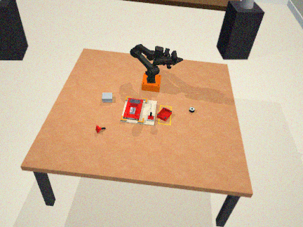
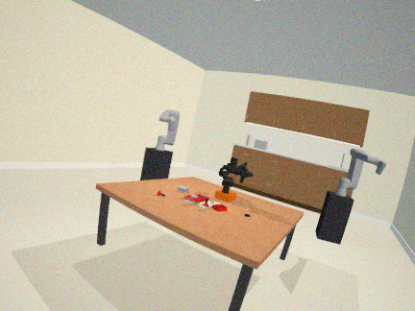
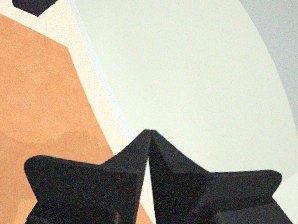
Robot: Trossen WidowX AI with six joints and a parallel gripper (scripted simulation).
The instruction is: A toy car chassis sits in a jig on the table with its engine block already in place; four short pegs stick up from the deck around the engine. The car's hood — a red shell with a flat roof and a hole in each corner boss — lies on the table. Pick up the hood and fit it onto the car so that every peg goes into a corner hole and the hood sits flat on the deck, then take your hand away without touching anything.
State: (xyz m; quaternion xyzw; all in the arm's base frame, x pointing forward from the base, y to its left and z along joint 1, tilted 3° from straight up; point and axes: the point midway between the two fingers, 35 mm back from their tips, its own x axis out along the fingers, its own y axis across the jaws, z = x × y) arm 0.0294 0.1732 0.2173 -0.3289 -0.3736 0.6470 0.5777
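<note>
The red hood is 290 mm ahead of my gripper tip, 150 mm to the right of it and 260 mm below it. The rest, counted from my gripper tip: black-and-white part: 250 mm ahead, 60 mm to the left, 260 mm below.
</note>
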